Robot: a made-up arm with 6 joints.
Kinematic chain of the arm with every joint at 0, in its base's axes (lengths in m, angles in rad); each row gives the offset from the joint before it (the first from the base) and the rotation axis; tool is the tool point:
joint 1: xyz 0 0 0.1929 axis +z
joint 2: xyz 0 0 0 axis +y
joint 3: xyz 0 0 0.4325 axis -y
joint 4: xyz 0 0 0 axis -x
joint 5: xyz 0.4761 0 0 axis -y
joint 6: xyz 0 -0.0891 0 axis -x
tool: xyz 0 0 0
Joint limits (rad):
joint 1: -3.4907..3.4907
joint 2: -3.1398..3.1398
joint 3: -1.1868..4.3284
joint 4: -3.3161..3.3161
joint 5: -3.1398..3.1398
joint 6: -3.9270..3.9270
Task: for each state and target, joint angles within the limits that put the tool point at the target. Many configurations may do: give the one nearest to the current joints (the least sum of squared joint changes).
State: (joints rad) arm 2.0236 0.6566 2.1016 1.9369 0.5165 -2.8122
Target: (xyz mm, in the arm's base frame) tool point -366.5 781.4 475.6
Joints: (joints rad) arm 1.9701 1.3949 1.6662 1.9613 0.5165 -2.8122
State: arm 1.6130 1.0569 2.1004 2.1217 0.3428 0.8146
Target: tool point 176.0 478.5 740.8
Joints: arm 1.1435 1.4034 2.6361 2.0127 0.3428 0.8146
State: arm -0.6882 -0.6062 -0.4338 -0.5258 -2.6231 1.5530
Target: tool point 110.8 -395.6 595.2
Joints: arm -1.0999 -0.1724 -0.1433 -0.4363 -2.6231 1.5530
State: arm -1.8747 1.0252 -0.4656 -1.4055 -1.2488 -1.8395
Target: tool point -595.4 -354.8 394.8
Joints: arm -2.5666 0.5780 0.4172 -1.2739 -1.2488 -1.8395
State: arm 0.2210 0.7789 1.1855 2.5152 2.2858 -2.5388
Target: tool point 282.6 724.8 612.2
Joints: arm 1.1002 0.8019 0.9577 2.6088 2.2858 -2.5388
